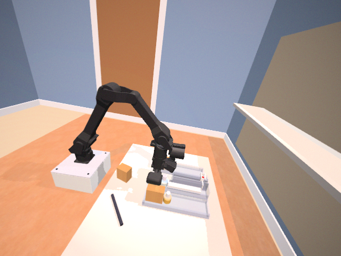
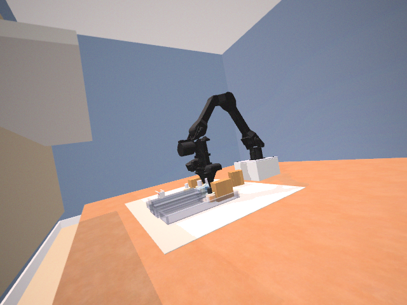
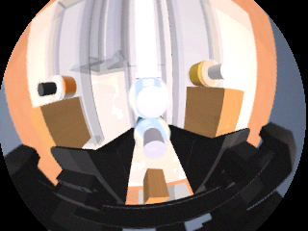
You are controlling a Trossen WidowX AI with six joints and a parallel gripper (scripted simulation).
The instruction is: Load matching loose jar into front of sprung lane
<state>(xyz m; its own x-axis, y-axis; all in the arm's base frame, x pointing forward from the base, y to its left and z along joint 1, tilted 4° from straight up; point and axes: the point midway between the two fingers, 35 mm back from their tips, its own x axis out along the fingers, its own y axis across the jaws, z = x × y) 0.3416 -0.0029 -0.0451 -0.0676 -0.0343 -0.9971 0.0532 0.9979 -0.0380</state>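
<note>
My gripper tip is 14 cm short of the grey lane rack, 2 cm to the right of it and 2 cm above it. The rest, counted from my gripper tip: red mark: 23 cm ahead, 4 cm above, 3 cm to the left; then shelf: 50 cm ahead, 33 cm above, 3 cm to the right; then dark rod: 15 cm to the right, 13 cm behind, 3 cm below.
</note>
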